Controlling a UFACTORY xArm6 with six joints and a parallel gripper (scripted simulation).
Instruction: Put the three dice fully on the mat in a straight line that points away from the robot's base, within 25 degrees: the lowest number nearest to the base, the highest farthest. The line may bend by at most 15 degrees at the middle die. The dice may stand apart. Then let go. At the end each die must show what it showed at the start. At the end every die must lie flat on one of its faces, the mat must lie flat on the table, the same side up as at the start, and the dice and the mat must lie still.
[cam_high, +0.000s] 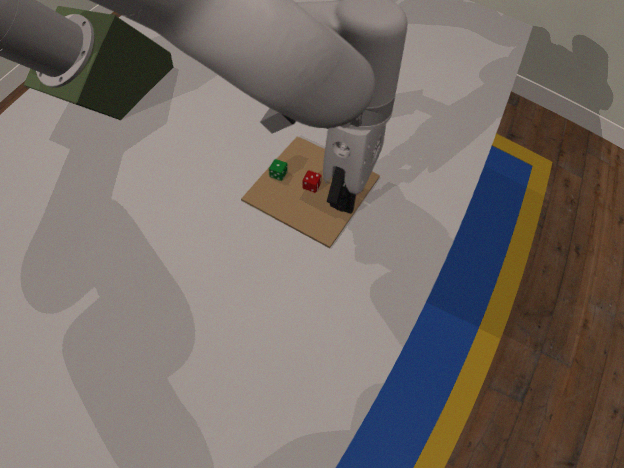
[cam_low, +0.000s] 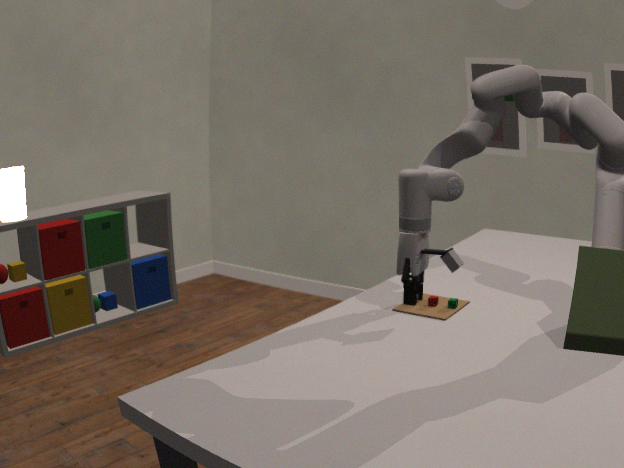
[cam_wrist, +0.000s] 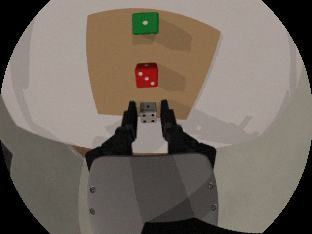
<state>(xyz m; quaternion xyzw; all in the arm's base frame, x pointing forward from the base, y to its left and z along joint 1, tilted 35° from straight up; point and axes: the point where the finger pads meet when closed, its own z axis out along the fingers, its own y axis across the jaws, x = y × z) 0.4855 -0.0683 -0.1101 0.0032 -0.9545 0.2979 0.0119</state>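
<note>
Right now the white die is 1 cm below my hand. Also, from my hand: red die: 5 cm behind, 1 cm below; tan mat: 5 cm behind, 2 cm below; green die: 10 cm behind, 1 cm below.
</note>
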